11 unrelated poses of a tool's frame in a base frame.
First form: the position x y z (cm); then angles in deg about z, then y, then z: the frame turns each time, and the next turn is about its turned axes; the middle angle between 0 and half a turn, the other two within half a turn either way.
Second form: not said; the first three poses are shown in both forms.
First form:
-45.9 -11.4 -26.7 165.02 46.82 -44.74
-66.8 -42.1 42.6 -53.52 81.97 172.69
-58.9 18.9 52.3 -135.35 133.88 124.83
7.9 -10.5 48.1 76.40 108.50 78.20
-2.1 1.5 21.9 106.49 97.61 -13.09
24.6 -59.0 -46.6 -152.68 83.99 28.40
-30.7 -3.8 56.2 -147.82 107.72 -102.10
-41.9 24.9 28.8 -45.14 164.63 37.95
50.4 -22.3 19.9 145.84 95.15 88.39
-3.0 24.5 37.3 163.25 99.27 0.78
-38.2 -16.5 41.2 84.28 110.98 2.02
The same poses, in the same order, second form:
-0.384 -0.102 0.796 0.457 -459 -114 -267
0.603 -0.257 0.651 0.382 -668 -421 426
0.704 -0.593 -0.036 0.390 -589 189 523
0.013 0.811 0.570 0.128 79 -105 481
-0.650 0.379 0.479 0.452 -21 15 219
0.669 -0.006 -0.657 0.347 246 -590 -466
-0.314 -0.744 0.483 0.338 -307 -38 562
0.657 0.742 -0.008 0.133 -419 249 288
0.355 -0.647 -0.600 0.307 504 -223 199
-0.753 0.116 0.641 0.090 -30 245 373
-0.542 0.621 0.387 0.413 -382 -165 412

